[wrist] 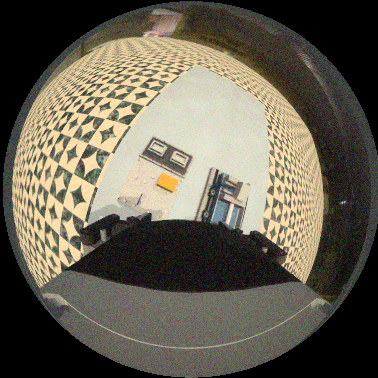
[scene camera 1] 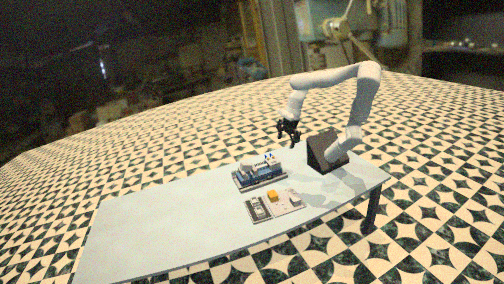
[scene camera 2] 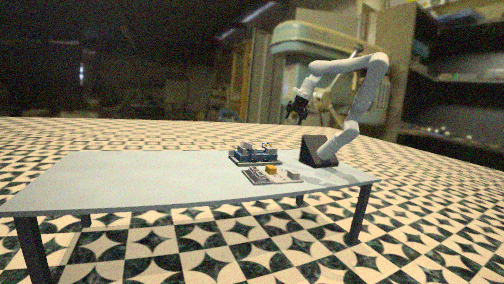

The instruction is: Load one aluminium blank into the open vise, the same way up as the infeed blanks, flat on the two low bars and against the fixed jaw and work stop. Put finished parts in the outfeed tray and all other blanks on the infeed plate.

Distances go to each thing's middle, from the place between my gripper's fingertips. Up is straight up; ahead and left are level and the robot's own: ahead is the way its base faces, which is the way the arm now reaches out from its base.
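Positions from my hand: outfeed tray (wrist: pixel 164 159), 29 cm below, 21 cm ahead, 8 cm to the left; pale infeed plate (wrist: pixel 155 201), 28 cm below, 6 cm ahead, 8 cm to the left.
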